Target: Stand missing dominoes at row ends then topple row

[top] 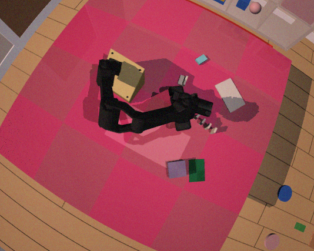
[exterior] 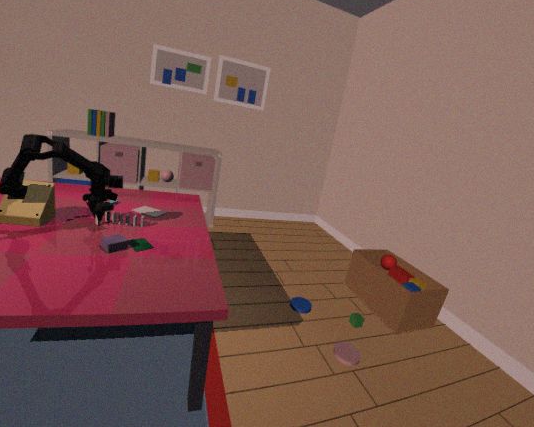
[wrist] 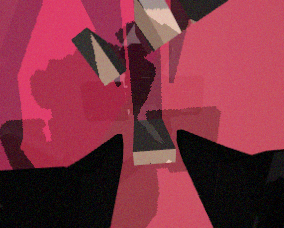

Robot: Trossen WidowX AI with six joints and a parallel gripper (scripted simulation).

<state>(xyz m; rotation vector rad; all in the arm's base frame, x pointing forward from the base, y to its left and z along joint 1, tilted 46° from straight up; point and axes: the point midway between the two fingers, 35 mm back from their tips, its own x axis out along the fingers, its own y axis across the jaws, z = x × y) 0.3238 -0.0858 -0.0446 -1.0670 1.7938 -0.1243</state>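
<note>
Right now my gripper tip is 10 mm past the cyan block, 320 mm to the right of it and 20 mm above it. Round my gripper tip: purple block 120 mm ahead, 230 mm to the right, 10 mm below; green flat piece 210 mm ahead, 190 mm to the right, 20 mm below; grey sheet 210 mm ahead, 220 mm to the left, 20 mm below.
</note>
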